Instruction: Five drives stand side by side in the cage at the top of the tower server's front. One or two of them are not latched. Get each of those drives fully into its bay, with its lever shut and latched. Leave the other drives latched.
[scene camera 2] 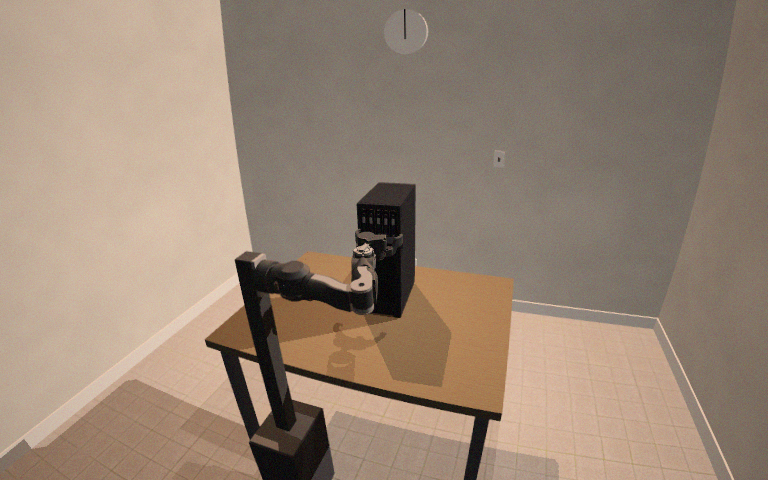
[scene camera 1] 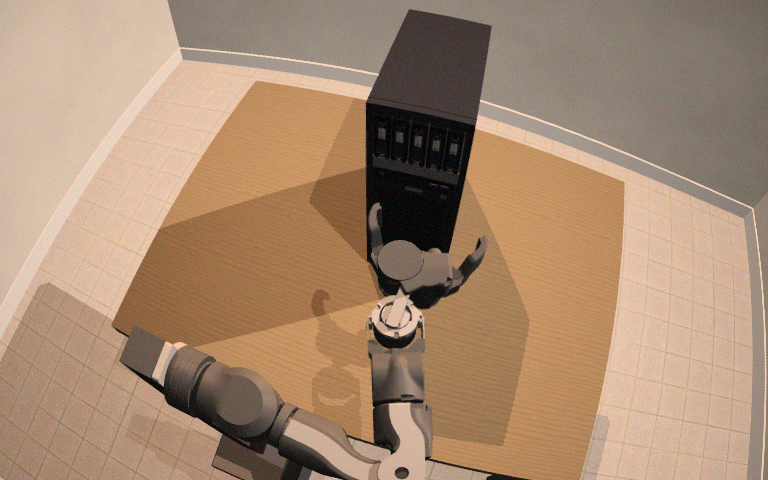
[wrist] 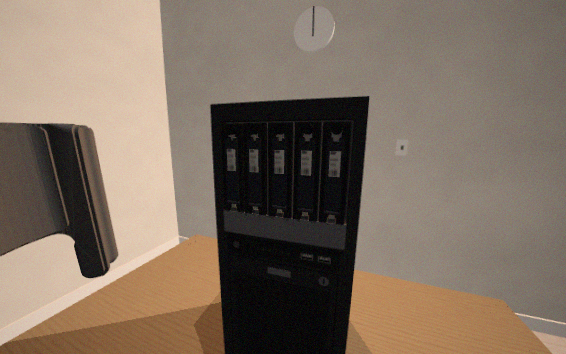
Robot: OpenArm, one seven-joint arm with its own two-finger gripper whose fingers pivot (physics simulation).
Observation:
I see my gripper (scene camera 1: 430,228) and a black tower server (scene camera 1: 434,71).
The black tower server is seen too in the wrist view (wrist: 270,289).

